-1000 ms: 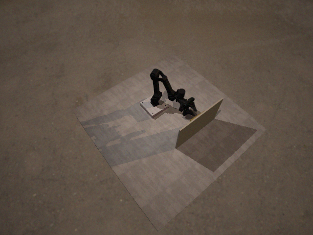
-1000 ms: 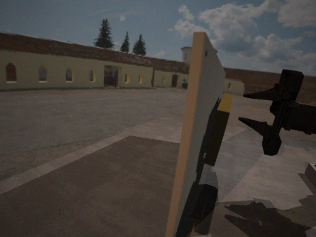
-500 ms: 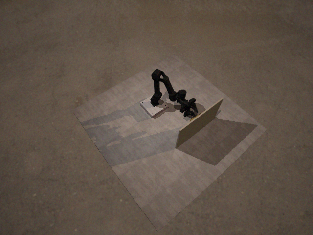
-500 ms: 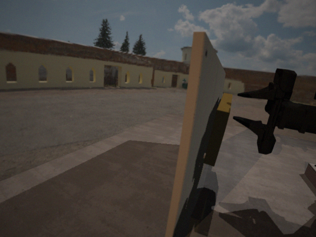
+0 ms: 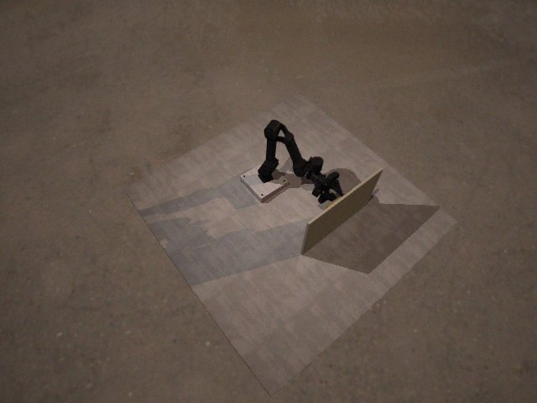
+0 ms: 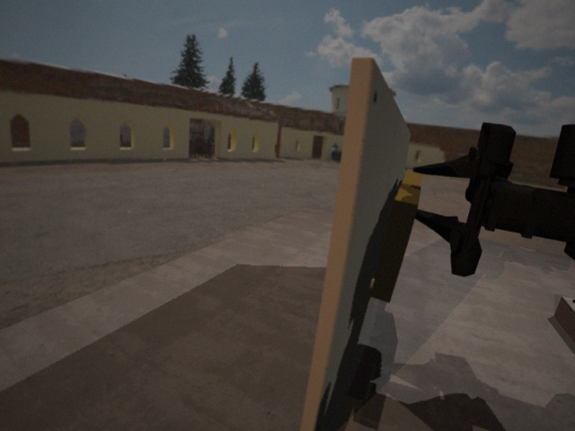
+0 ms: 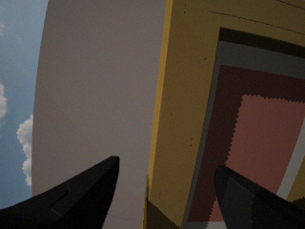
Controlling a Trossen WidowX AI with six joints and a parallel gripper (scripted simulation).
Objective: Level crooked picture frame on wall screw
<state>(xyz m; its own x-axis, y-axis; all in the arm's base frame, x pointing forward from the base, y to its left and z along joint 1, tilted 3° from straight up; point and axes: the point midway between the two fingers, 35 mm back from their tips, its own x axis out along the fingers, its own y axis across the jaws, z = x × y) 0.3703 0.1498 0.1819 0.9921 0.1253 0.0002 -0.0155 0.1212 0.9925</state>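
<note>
Now: the picture frame 50 mm below my gripper tip, 10 mm to the right of it and 10 mm ahead of it. Round my gripper tip: wall panel 60 mm below, 20 mm ahead, 10 mm to the right.
</note>
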